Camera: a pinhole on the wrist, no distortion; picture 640 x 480 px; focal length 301.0 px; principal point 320.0 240.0 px. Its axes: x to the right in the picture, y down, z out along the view. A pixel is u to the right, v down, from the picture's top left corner.
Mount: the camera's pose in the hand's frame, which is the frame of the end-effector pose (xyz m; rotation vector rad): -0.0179 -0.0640 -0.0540 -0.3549 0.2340 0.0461
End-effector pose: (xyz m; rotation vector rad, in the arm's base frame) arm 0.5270 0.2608 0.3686 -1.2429 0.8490 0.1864
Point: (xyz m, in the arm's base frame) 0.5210 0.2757 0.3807
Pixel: 268.9 377.0
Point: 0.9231 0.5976 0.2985
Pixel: 376.4 136.0
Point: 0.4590 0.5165 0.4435
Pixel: 57.9 306.9
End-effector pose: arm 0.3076 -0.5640 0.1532 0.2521 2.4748 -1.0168
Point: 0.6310 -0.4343 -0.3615
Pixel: 258.1 463.6
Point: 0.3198 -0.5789 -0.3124
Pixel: 402.6 350.3
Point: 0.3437 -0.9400 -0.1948
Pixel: 329.9 142.1
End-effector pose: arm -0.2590 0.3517 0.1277 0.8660 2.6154 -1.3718
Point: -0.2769 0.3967 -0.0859
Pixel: 418.8 432.8
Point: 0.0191 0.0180 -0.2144
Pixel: 89.9 338.5
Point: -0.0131 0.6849 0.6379
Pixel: behind the camera
